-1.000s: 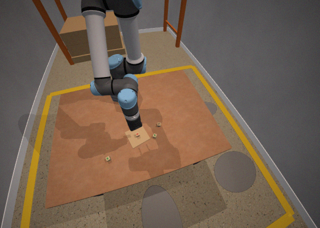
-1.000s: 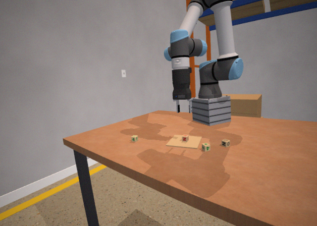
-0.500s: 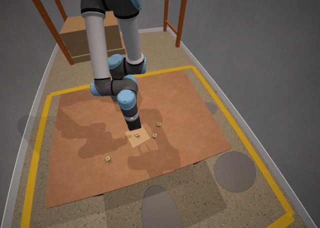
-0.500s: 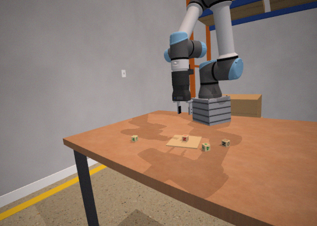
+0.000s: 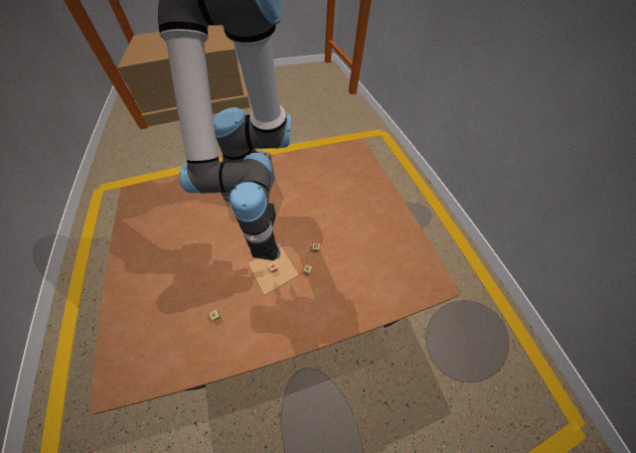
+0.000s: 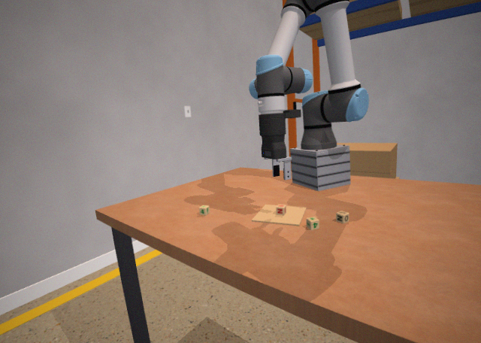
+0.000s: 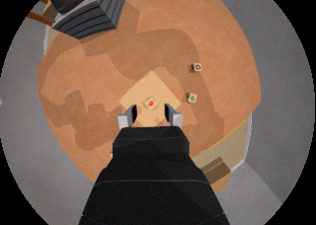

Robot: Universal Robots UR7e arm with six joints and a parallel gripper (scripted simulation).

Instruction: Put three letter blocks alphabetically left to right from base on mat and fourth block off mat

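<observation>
Right now my hand is 1 cm to the left of the tan mat and 13 cm above it.
</observation>
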